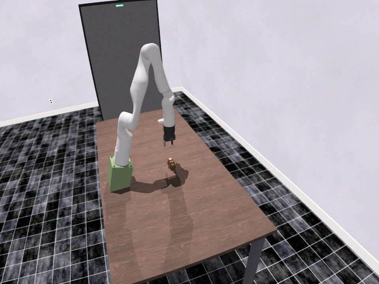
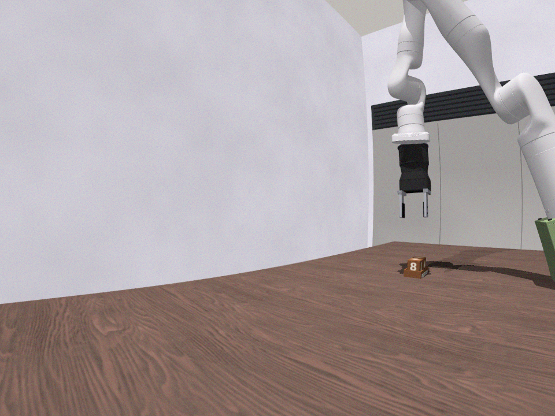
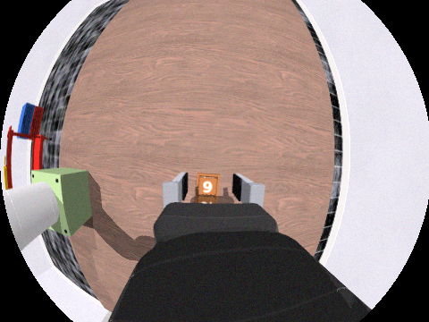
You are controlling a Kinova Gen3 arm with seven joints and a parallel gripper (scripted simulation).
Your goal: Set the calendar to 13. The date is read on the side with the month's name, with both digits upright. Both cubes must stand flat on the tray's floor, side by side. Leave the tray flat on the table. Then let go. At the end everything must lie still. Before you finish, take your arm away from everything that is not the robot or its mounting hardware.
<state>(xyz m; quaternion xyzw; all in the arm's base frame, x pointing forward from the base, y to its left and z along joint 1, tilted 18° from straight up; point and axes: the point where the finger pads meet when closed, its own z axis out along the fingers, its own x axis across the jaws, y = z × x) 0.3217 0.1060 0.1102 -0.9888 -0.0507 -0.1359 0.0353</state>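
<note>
Right now the brown number cube is 140 mm below my hand and 60 mm to the right of it. Also, from my hand: calendar tray (150 mm below, 40 mm to the right).
</note>
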